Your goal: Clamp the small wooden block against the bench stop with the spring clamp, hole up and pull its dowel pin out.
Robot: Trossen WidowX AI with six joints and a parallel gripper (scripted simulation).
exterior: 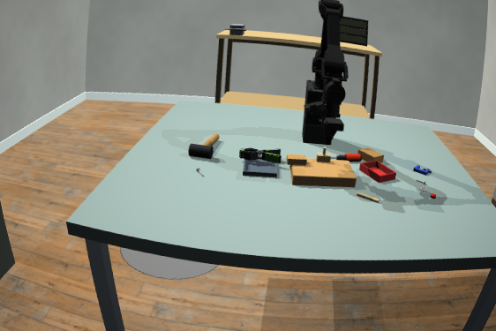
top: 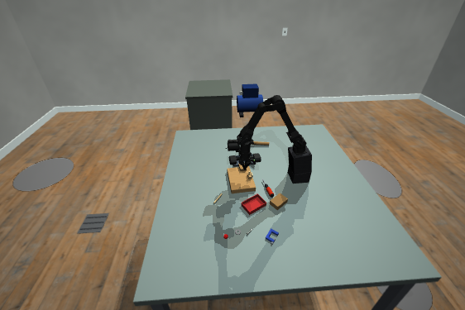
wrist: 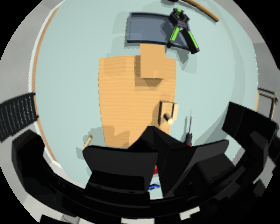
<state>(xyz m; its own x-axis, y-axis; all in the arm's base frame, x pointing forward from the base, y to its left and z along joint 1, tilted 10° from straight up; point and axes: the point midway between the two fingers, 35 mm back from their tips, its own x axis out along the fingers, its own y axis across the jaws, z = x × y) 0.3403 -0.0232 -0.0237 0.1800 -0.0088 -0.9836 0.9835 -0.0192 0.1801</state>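
Now: the dowel pin 80 mm below my hand and 30 mm behind it. Round my hand: red tray: 200 mm to the left, 130 mm below, 10 mm behind; then wooden board: 120 mm below, 20 mm ahead, 10 mm to the right; then dark tray: 200 mm to the right, 130 mm below, 40 mm behind.
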